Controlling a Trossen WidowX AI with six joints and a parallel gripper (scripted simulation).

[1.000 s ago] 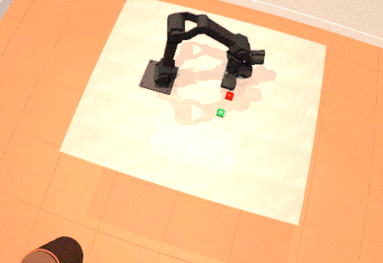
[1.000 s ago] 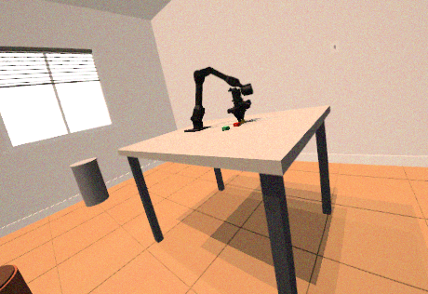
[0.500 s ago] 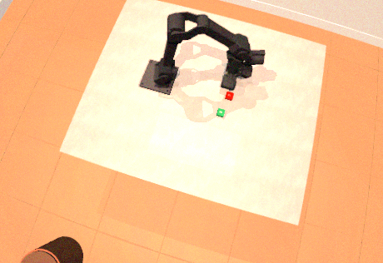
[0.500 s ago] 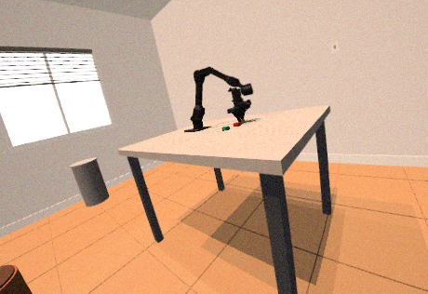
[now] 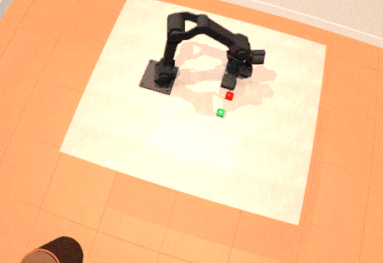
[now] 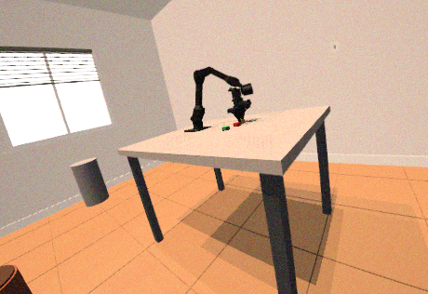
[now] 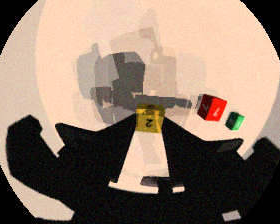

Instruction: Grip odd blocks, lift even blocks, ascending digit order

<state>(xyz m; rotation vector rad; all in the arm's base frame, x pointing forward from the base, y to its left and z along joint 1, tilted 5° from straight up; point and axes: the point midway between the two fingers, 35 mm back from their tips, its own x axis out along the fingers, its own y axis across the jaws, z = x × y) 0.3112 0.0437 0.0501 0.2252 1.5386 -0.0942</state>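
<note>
My gripper tip is now right at the yellow block. From my gripper tip the other things lie so: red block 1 cm ahead, 9 cm to the right; green block 3 cm behind, 18 cm to the right.
</note>
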